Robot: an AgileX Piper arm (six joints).
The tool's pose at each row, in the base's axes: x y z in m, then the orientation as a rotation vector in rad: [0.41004, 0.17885, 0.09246, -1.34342, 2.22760, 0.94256]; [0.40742, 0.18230, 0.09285, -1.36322, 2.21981, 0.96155]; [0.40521, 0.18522, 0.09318, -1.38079, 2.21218, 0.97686]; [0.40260, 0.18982, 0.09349, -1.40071, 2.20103, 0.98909]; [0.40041, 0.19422, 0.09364, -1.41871, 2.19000, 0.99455]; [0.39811, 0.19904, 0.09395, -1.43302, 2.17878, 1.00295]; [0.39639, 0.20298, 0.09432, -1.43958, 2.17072, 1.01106]
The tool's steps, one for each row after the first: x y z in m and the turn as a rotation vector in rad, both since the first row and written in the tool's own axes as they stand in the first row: [-0.00117, 0.00355, 0.00223, -0.01929, 0.00420, -0.00828]; [-0.00216, 0.00654, 0.00412, -0.03528, 0.00773, -0.01629]; [-0.00401, 0.01042, 0.00721, -0.04961, 0.01066, -0.02793]; [-0.00583, 0.01381, 0.01027, -0.05860, 0.01328, -0.04025]; [-0.00796, 0.01749, 0.01352, -0.06845, 0.01343, -0.05043]; [-0.00985, 0.02040, 0.01609, -0.07575, 0.01121, -0.05573]
